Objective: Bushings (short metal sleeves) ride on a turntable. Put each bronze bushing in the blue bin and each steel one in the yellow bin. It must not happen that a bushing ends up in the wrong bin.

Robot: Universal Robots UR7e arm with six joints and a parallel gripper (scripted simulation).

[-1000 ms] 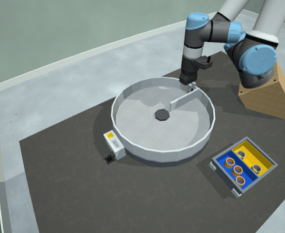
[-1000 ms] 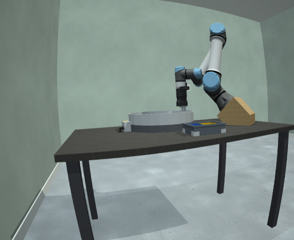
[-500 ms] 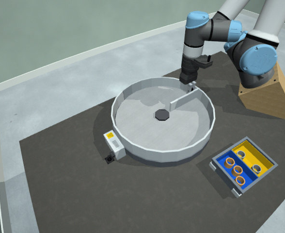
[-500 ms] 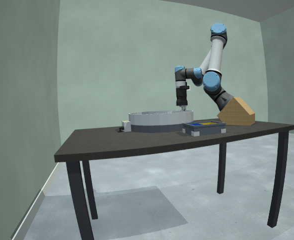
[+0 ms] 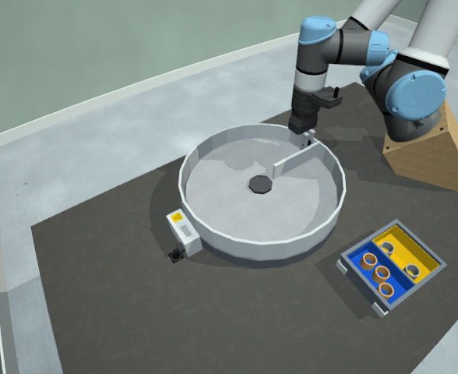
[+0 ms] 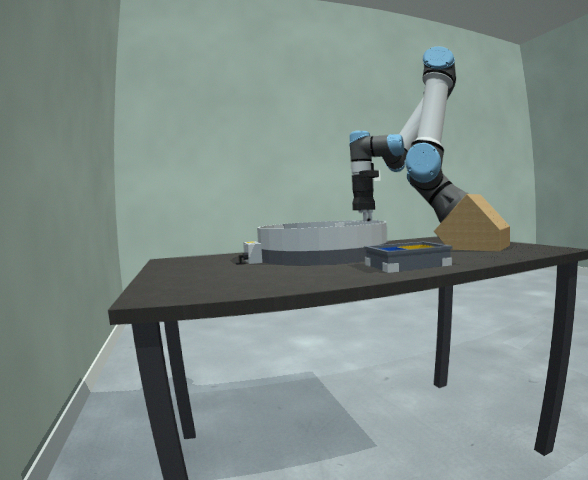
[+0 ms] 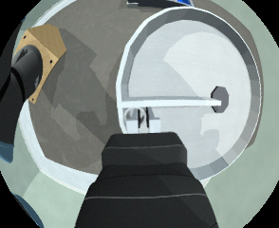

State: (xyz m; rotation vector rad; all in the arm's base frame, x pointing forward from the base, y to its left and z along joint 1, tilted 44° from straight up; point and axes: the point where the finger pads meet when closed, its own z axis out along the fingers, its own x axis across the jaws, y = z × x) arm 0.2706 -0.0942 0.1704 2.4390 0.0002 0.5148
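The bin lies 350 mm to the left of my hand, 120 mm ahead of it and 70 mm below it. Also, from my hand: turntable: 180 mm ahead, 40 mm below.
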